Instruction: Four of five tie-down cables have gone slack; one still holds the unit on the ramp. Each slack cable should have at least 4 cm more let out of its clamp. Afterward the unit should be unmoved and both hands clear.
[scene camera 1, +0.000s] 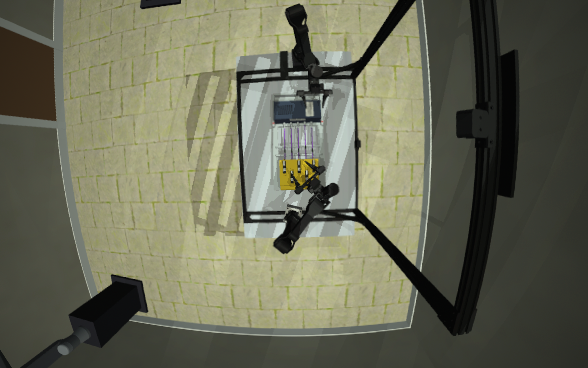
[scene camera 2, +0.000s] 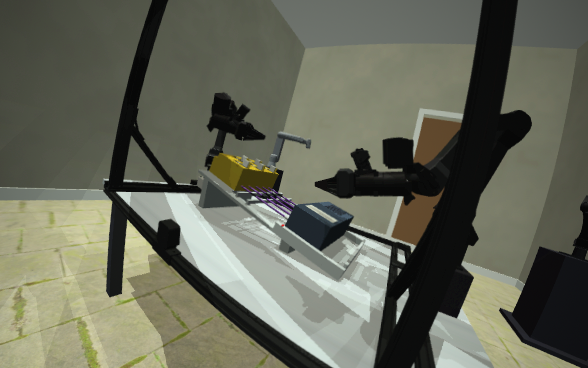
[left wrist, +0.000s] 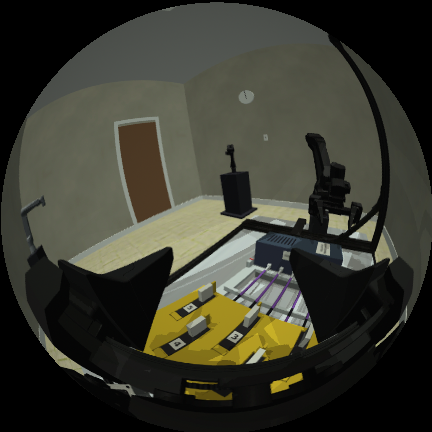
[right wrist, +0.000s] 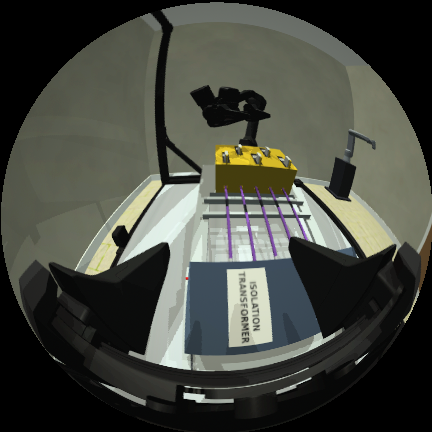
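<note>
The dark blue unit (scene camera 1: 285, 111) (scene camera 2: 320, 225) (left wrist: 272, 250) (right wrist: 210, 310), labelled ISOLATION TRANSFORMER, rests on the sloping ramp (scene camera 2: 312, 252). Purple cables (left wrist: 252, 283) (right wrist: 229, 235) run from it up to the yellow clamp block (scene camera 1: 286, 184) (scene camera 2: 230, 172) (right wrist: 255, 177). Upright grey levers stand on the block; labels 3, 4 and 5 read in the left wrist view. I cannot tell which cables are slack. My left gripper (scene camera 1: 298, 168) (scene camera 2: 264, 136) (left wrist: 233, 254) is open and empty above the block. My right gripper (scene camera 1: 314, 101) (scene camera 2: 316, 184) (right wrist: 231, 246) is open and empty above the unit, touching nothing.
Two grey crossbars (right wrist: 257, 216) span the ramp under the cables near the block. A black frame (scene camera 1: 241, 150) (scene camera 2: 225, 295) surrounds the table, with slanting posts at its corners. A small red mark (scene camera 2: 282, 226) (right wrist: 187, 278) shows on the ramp's side beside the unit.
</note>
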